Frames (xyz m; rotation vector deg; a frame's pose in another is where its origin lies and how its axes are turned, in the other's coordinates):
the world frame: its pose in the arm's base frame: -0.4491 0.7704 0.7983 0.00 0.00 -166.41
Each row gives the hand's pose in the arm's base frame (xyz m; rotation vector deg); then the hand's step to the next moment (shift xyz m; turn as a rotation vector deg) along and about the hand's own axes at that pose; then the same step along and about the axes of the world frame.
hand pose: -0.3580 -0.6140 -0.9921 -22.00 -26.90 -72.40
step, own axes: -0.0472 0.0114 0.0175 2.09 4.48 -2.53
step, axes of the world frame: -0.0098 -0.0495 -0.0107 -4.54 3.00 -1.10
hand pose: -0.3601 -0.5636 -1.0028 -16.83 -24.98 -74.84
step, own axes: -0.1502 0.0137 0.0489 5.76 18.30 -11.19
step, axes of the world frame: -0.0134 -0.1557 -0.0266 -18.62 10.18 -6.55
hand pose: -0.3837 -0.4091 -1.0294 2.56 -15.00 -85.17
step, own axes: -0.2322 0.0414 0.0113 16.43 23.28 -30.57
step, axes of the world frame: -0.0783 -0.2223 -0.0150 -24.80 24.67 -22.87
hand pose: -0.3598 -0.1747 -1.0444 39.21 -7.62 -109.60
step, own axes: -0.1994 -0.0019 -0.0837 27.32 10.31 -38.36
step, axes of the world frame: -0.1409 -0.1638 0.0094 -15.00 24.47 -38.73
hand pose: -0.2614 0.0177 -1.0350 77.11 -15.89 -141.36
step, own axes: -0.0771 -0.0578 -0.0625 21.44 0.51 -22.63
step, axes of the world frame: -0.0980 -0.0594 0.0083 -6.01 10.40 -28.77
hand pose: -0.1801 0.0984 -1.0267 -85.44 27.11 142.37
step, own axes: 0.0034 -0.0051 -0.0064 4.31 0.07 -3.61
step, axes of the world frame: -0.0058 -0.0011 -0.0067 -0.56 1.54 -5.38
